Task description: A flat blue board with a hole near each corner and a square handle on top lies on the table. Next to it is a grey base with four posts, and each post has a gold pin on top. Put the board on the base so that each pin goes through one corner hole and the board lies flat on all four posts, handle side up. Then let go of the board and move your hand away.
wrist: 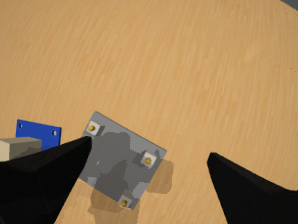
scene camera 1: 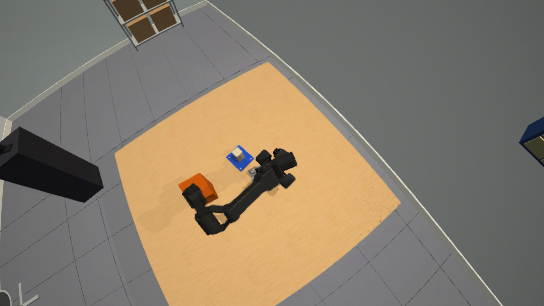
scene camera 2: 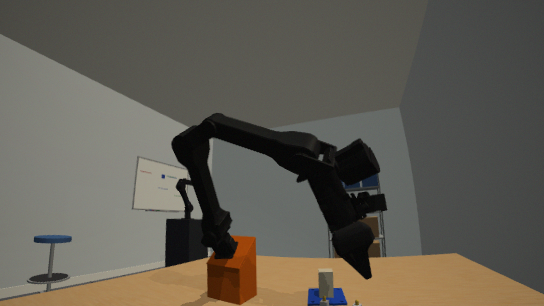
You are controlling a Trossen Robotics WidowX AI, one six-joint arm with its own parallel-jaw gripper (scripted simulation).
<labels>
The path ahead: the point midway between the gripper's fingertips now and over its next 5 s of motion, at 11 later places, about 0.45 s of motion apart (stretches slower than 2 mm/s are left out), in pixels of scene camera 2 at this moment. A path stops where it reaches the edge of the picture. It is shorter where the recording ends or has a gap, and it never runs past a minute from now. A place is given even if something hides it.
My gripper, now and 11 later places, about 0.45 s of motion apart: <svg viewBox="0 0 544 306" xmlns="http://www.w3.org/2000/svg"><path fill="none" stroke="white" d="M363 268L333 249L324 254L325 264L326 271L326 278L326 285L325 286L324 283L325 272L324 261L325 259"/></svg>
</labels>
